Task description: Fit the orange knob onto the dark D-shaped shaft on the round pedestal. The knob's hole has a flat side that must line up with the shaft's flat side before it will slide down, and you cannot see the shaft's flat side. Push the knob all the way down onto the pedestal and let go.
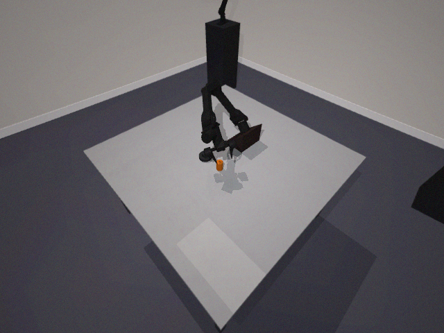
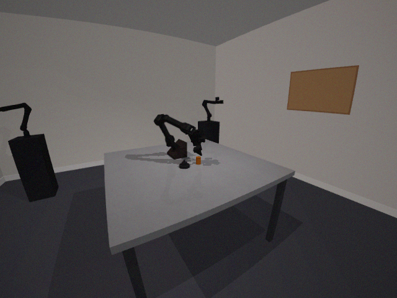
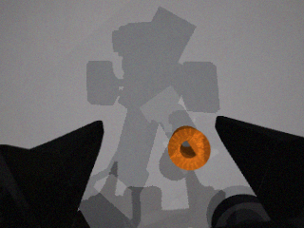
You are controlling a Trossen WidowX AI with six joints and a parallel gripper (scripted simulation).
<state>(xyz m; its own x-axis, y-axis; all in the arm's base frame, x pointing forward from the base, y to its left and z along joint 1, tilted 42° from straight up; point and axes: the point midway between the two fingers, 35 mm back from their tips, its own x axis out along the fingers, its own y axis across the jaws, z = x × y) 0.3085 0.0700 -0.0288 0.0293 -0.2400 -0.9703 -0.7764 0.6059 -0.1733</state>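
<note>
The orange knob lies 30 mm to the right of my gripper tip and 60 mm below it. Also, from my gripper tip: dark round pedestal 10 mm behind, 170 mm to the right, 60 mm below.
</note>
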